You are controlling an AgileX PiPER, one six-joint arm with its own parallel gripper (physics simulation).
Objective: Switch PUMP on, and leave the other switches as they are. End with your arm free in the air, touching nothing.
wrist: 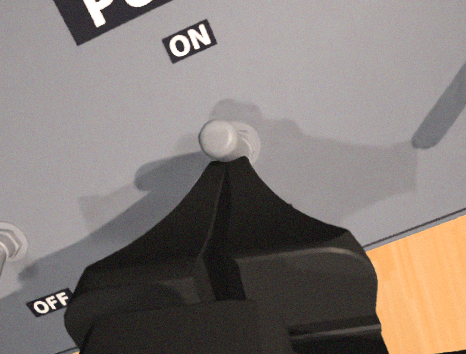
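The PUMP switch's lever (218, 140) is a pale, round-ended stick in the middle of the wrist view. It rises from a round collar (254, 145) on the grey panel. Its round end shows left of the collar; which way it is thrown is hard to tell. The ON label (189, 41) is above it, and part of the PUMP label (117, 15) shows at the top edge. My gripper (232, 182) is shut, with no gap between its fingertips. The tips are right at the lower side of the lever and overlap it in view; whether they touch it is unclear. The lever's OFF label does not show.
Part of another switch (9, 242) stands at the left edge, with an OFF label (50, 302) below it. The grey panel (325, 75) carries shadows of the arm and levers. Beyond its lower edge, light wood (425, 280) shows at the lower right.
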